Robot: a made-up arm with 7 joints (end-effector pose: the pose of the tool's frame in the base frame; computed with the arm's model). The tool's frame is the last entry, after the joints. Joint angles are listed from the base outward.
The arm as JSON. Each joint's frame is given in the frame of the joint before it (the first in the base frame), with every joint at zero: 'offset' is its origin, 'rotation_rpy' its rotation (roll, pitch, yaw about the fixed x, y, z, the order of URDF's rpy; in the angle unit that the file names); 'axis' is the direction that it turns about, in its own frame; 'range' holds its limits. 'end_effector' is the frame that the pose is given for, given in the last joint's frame.
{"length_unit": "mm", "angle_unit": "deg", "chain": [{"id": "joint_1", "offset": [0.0, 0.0, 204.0], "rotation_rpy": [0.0, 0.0, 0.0], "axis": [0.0, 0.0, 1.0], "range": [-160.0, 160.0]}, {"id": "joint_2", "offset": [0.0, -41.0, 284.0], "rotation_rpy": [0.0, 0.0, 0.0], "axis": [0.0, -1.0, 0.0], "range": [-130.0, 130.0]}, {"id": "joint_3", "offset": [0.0, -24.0, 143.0], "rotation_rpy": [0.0, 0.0, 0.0], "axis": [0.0, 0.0, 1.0], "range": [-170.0, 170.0]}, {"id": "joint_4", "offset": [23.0, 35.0, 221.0], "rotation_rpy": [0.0, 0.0, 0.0], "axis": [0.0, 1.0, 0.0], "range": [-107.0, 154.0]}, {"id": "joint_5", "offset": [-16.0, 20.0, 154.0], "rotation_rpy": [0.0, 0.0, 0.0], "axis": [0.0, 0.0, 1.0], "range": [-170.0, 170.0]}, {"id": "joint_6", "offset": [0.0, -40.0, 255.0], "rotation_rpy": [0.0, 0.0, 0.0], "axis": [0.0, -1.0, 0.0], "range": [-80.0, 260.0]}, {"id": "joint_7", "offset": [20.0, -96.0, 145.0], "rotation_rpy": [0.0, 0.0, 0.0], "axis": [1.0, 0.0, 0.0], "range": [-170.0, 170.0]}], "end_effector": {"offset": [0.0, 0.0, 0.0], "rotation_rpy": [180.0, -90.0, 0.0]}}
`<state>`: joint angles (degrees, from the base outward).
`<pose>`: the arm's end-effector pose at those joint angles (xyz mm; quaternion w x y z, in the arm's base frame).
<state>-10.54 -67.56 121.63 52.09 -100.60 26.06 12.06</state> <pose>659.1 63.8 1075.0 0.1835 -0.8053 -0.2513 -0.5046</pose>
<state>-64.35 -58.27 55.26 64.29 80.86 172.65 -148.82</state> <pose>351.9 -294.9 532.6 0.4446 0.8500 -0.2812 0.0258</pose>
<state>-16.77 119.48 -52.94 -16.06 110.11 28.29 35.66</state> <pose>-798.3 209.7 68.3 0.0178 -0.1843 0.6172 0.7647</pose>
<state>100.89 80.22 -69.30 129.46 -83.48 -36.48 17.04</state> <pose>575.4 -14.0 632.5 0.2295 0.9303 0.2582 -0.1231</pose>
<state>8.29 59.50 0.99 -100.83 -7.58 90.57 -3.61</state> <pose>-255.9 -170.6 231.0 0.0032 0.9714 0.1698 -0.1661</pose>
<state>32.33 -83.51 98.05 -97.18 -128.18 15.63 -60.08</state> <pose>465.4 -408.9 589.7 0.1798 0.9593 0.0269 -0.2159</pose>
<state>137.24 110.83 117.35 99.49 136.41 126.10 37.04</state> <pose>-93.7 -183.5 243.2 0.6347 -0.2123 -0.5863 0.4564</pose>
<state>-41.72 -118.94 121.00 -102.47 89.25 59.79 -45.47</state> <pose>-169.0 -456.4 40.7 0.2636 -0.3380 -0.5865 0.6873</pose>
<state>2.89 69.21 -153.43 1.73 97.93 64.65 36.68</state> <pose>-850.0 -143.0 624.5 0.0120 -0.4259 -0.2368 0.8732</pose>
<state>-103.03 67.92 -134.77 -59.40 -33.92 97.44 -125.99</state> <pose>277.3 180.2 936.1 0.5035 0.2751 0.1634 0.8025</pose>
